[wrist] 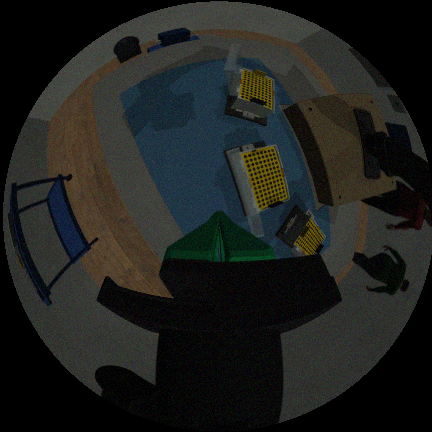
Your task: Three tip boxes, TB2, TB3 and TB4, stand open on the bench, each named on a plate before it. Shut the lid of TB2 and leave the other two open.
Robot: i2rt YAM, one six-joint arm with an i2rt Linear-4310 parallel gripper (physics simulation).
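Frame: origin at the arm's base, x right, y ahead, z up, level; centimetres.
Seen in the pictures: gripper, between the fingertips: (218, 216); arm's base, origin of its link: (369, 143).
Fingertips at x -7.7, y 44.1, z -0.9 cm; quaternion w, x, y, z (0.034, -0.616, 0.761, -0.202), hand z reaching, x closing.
Pixels of each thing's middle, then the offset from my fingertips to it. "spot": a spot on its surface instead. Level surfaces: height alone.
- far box, middle of its body: (258, 85) dx +22.5, dy -17.3, dz -11.9 cm
- clear lid, a spot on its surface: (232, 67) spot: dx +20.6, dy -8.1, dz -3.9 cm
- middle box, middle of its body: (268, 176) dx +1.0, dy -12.6, dz -11.9 cm
- clear strip, a spot on its surface: (255, 225) spot: dx -3.9, dy -4.9, dz -4.0 cm
- third box, middle of its body: (312, 240) dx -18.0, dy -24.7, dz -11.9 cm
- blue mat, height of its surface: dz -18.4 cm
Three tip boxes with yellow, hole-dotted racks stand on the blue mat. The far box (256, 91) has a clear lid (232, 67) standing up at its left side. The middle box (265, 177) is nearest the centre of the view; a clear strip (255, 225), seemingly its raised lid seen nearly edge-on, shows at its lower left. The third box (309, 239) is at the lower right, partly cut off by the gripper body; its lid cannot be made out. No name plate is readable. My gripper (218, 216) is shut and empty, with its green fingertips together left of the middle box's lower end.
The blue mat (165, 150) lies on a grey bench surface with a wooden border (75, 150). A brown block-like body (335, 150) with a dark bar stands right of the boxes. A blue-framed rack (61, 177) is at the far left. Figures show at the right.
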